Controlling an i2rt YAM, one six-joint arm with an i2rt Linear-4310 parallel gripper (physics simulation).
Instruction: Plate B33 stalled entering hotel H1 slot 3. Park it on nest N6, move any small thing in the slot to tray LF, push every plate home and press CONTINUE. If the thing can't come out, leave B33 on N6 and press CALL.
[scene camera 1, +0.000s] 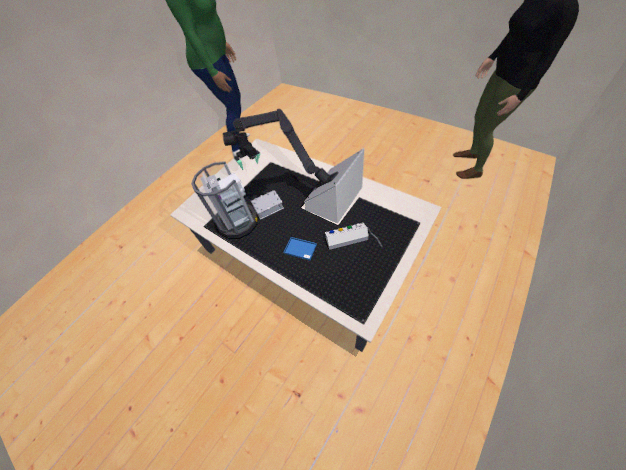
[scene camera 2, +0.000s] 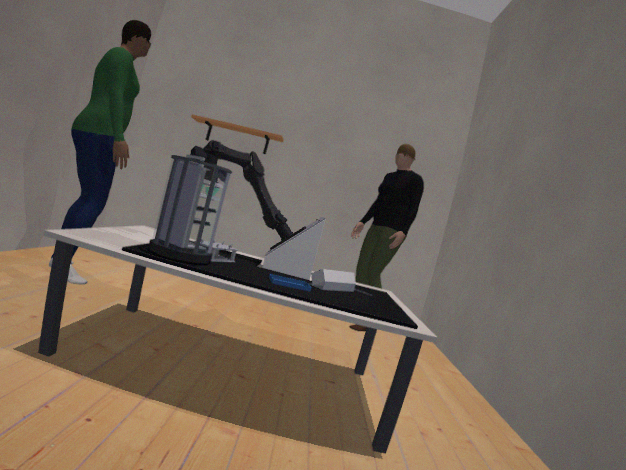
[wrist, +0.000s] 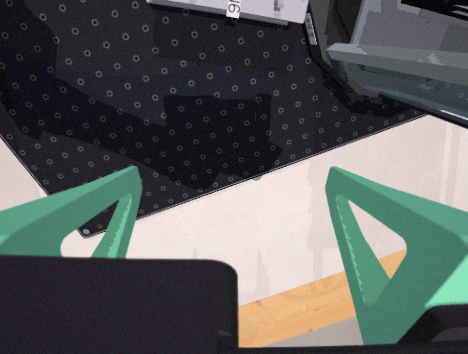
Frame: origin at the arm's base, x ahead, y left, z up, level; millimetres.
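Where they show: gripper, fingertip midpoint: (scene camera 1: 250, 166) (scene camera 2: 202, 199) (wrist: 233, 177); arm's base, origin of the base link: (scene camera 1: 326, 180) (scene camera 2: 288, 238).
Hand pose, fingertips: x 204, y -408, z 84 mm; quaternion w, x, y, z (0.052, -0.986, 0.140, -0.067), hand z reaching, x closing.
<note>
Each offset is from my fingertips to the top centre of the thing. "spot": to the spot under its first point. Level surfaces: height alone.
My gripper (scene camera 1: 248, 164) (scene camera 2: 212, 190) (wrist: 233, 177) is open, with nothing between its green fingers. It hangs high beside the hotel carousel {249 mm ahead, 46 mm left, 164 mm up} (scene camera 1: 235, 233) (scene camera 2: 182, 202) (wrist: 400, 57), on its far side in scene camera 2. Pale plates and dark shelves show inside the carousel; B33, slot 3 and any small thing there cannot be made out. Nest N6 {60 mm ahead, 134 mm left, 158 mm down} (scene camera 1: 266, 203) (scene camera 2: 224, 252) (wrist: 292, 10) stands beside the carousel; its top looks bare in scene camera 1. A blue tray {188 mm ahead, 496 mm left, 217 mm down} (scene camera 1: 300, 248) (scene camera 2: 289, 282) lies on the mat. A white button box {9 mm back, 668 mm left, 151 mm down} (scene camera 1: 347, 238) (scene camera 2: 334, 279) has coloured buttons with unreadable labels.
A grey wedge-shaped panel (scene camera 1: 348, 187) (scene camera 2: 298, 252) stands by the arm's base. A black perforated mat {234 mm down} (scene camera 1: 353, 283) (wrist: 220, 115) covers much of the white table. A cable {spot: 100 mm back, 800 mm left, 230 mm down} (scene camera 1: 375, 237) leaves the button box. Two people stand beyond the table. A wooden shelf (scene camera 2: 236, 127) hangs on the wall.
</note>
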